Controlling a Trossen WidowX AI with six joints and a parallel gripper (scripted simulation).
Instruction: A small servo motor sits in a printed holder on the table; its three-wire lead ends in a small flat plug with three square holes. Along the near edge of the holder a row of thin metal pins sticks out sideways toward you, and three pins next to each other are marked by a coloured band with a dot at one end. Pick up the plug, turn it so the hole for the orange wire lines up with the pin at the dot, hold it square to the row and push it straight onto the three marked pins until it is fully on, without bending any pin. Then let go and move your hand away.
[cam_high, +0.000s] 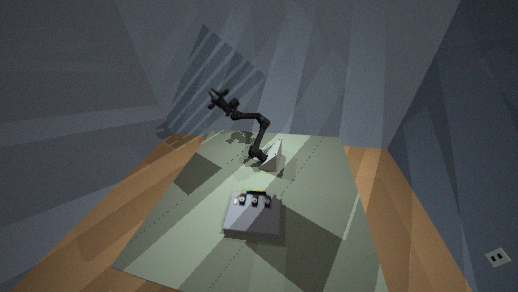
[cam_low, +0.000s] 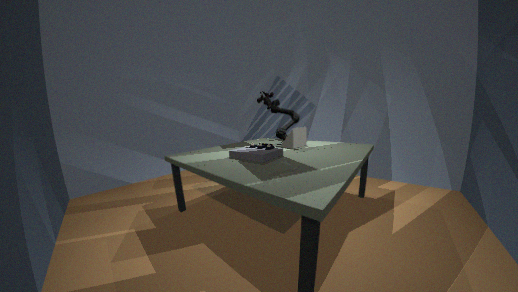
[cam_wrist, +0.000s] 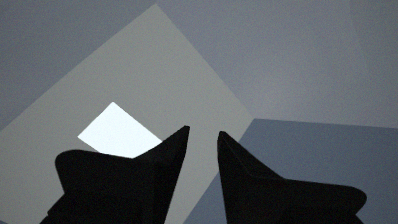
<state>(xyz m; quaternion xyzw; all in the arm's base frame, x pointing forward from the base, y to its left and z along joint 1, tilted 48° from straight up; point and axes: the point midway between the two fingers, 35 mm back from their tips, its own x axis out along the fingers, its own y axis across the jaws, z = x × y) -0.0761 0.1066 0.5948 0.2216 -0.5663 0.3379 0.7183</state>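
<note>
Now: gripper tip 48 cm above the green band, 44 cm short of it and 34 cm to the right of it. Also, from my gripper tip: grey printed holder (59 cm ahead, 53 cm below, 40 cm to the left).
</note>
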